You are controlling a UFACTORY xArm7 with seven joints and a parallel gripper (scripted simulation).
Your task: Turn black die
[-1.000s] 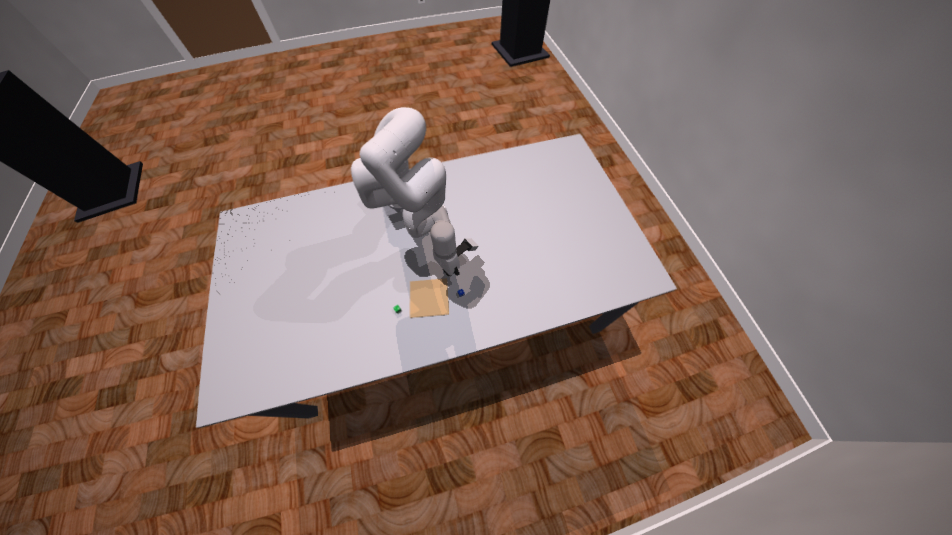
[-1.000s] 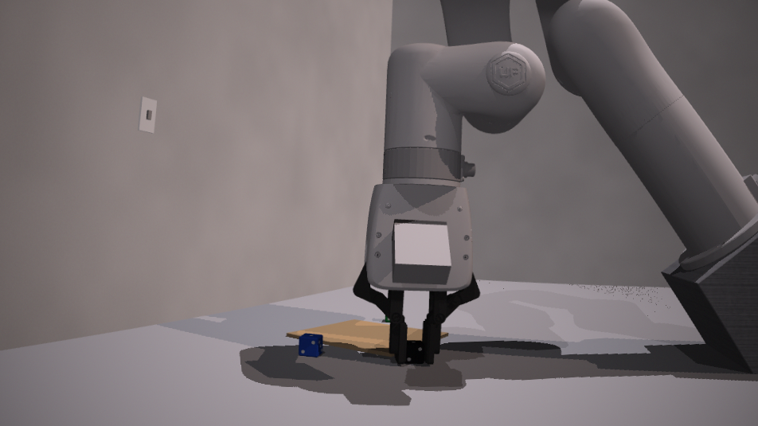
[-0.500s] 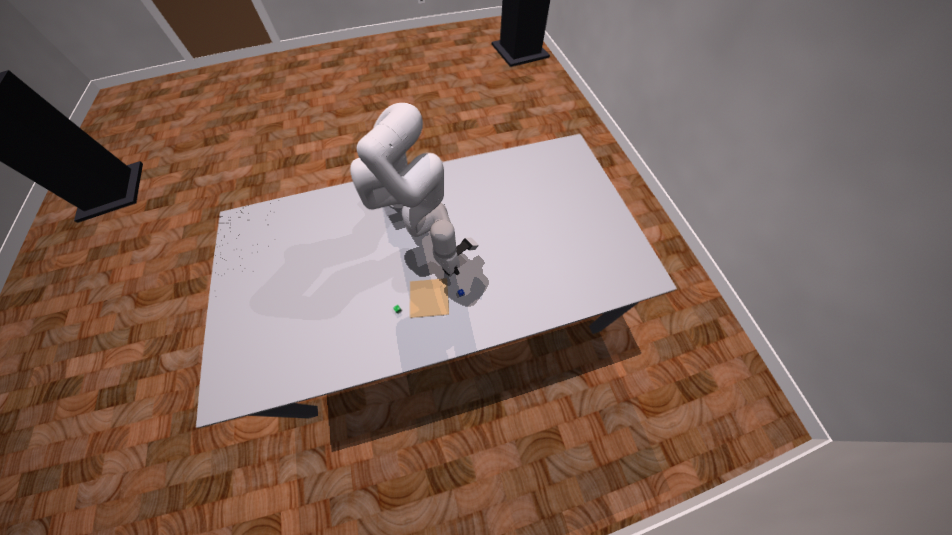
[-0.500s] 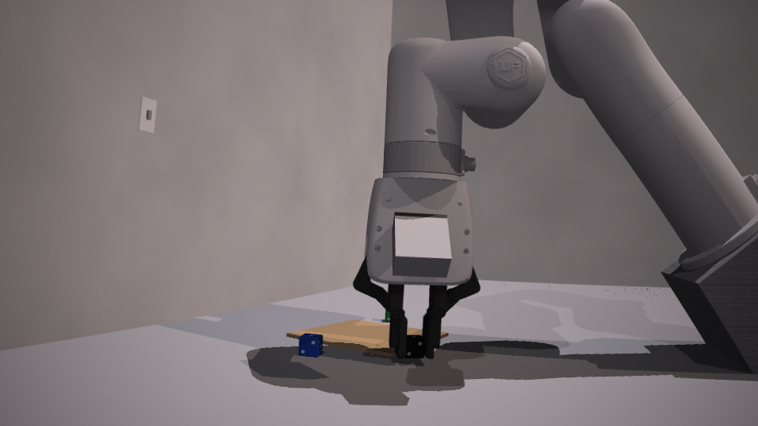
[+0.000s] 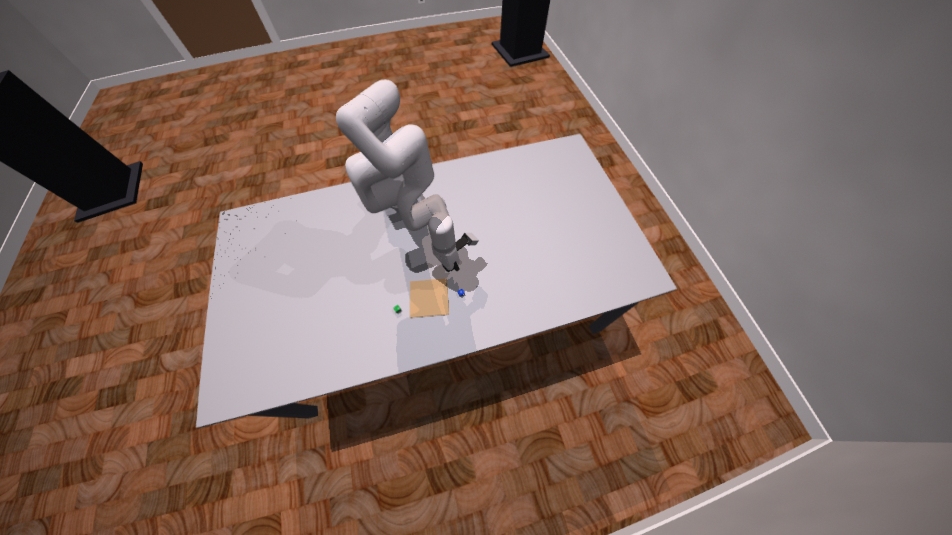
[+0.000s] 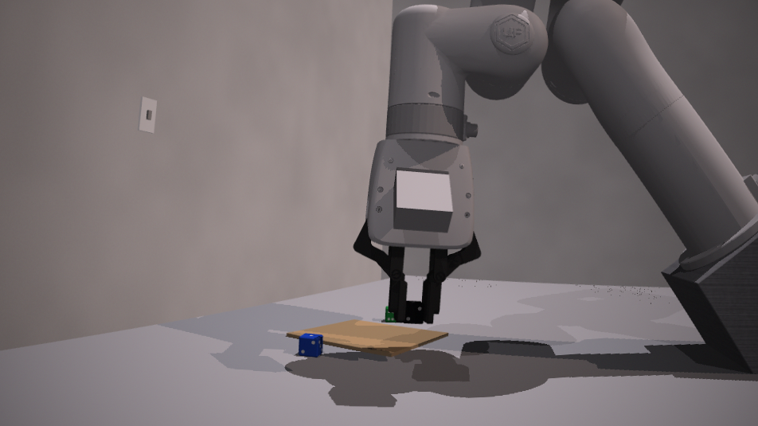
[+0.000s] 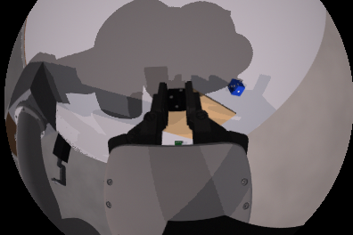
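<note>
Now: the tan mat 70 mm ahead of my hand, 110 mm to the right of it and 60 mm below it. Also, from my hand: black die (10 mm to the right, 10 mm below); then green die (70 mm ahead, 230 mm to the right, 50 mm below); then blue die (100 mm ahead, 10 mm to the left, 50 mm below).
</note>
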